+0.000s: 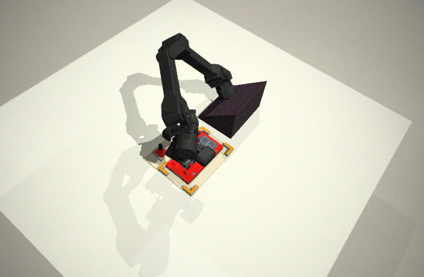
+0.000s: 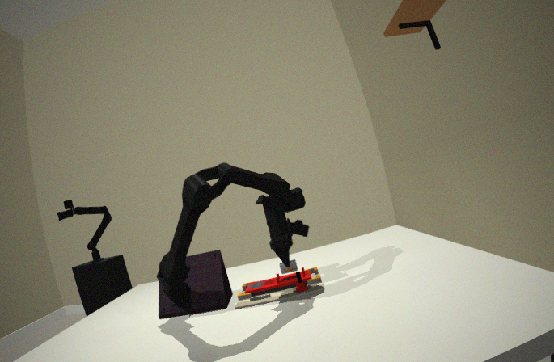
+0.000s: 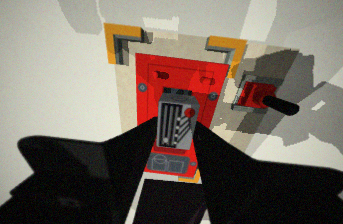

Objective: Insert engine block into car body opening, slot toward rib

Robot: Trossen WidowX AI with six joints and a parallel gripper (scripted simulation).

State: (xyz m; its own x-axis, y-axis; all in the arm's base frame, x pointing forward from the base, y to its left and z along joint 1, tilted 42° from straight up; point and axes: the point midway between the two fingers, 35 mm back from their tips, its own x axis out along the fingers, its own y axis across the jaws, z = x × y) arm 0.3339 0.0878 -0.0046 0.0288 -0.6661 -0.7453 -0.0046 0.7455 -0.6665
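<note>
The grey engine block lies 10 mm below my gripper tip.
</note>
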